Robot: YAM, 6 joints.
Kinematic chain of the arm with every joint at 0, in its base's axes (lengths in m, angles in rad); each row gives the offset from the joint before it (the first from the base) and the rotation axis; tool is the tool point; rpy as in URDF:
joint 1: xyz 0 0 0.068 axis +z
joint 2: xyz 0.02 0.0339 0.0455 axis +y
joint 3: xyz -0.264 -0.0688 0 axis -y
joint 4: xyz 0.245 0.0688 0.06 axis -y
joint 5: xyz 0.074 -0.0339 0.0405 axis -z
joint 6: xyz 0.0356 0 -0.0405 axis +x
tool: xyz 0 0 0 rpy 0 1.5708 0
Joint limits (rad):
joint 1: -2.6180..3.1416
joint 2: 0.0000..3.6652
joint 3: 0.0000..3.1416
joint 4: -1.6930..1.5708
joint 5: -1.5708..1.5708
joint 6: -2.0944..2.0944
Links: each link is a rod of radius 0.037 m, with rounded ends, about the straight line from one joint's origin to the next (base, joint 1, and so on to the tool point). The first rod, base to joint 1, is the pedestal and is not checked.
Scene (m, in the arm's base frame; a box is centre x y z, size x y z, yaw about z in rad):
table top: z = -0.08
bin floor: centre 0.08 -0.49 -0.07 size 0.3 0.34 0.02 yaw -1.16
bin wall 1: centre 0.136 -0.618 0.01 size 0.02 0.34 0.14 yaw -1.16
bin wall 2: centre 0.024 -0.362 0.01 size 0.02 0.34 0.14 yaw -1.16
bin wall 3: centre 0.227 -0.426 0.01 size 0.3 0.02 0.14 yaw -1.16
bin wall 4: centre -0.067 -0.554 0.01 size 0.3 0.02 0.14 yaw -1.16
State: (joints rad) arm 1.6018 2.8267 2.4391 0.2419 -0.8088 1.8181
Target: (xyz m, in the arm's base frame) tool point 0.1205 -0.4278 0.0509
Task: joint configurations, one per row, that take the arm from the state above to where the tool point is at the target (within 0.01 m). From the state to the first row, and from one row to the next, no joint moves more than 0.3 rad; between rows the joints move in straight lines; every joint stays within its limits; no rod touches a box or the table.
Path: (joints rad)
1: 1.3065 2.7497 2.3398 0.1929 -0.8027 1.8181
2: 1.0113 2.6726 2.2405 0.1439 -0.7966 1.8181
3: 0.7160 2.5956 2.1411 0.0950 -0.7905 1.8181
4: 0.4208 2.5186 2.0418 0.0460 -0.7844 1.8181
5: 0.1255 2.4416 1.9425 -0.0030 -0.7783 1.8181
6: -0.1697 2.3645 1.8432 -0.0520 -0.7722 1.8181
7: -0.4650 2.2875 1.7438 -0.1010 -0.7661 1.8181
8: -0.7602 2.2105 1.6445 -0.1499 -0.7600 1.8181
9: -1.0555 2.1335 1.5452 -0.1989 -0.7539 1.8181
10: -1.3507 2.0564 1.4459 -0.2479 -0.7478 1.8181
11: -1.3494 2.3509 1.4293 -0.2162 -0.7248 1.8181

